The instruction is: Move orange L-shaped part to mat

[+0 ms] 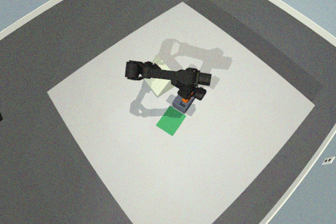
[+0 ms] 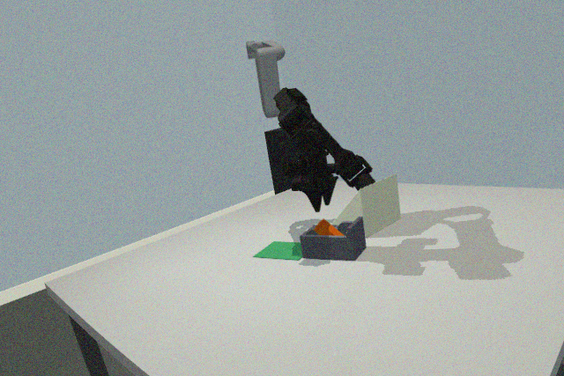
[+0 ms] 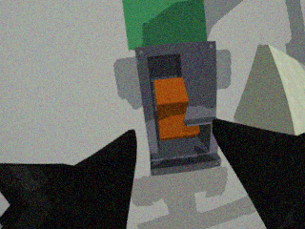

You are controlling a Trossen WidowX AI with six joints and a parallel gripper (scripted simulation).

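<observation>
The orange L-shaped part is 9 cm below my gripper tip, 3 cm to the left of it and 3 cm behind it. Round my gripper tip: green mat: 15 cm to the right, 15 cm below, 2 cm ahead.
</observation>
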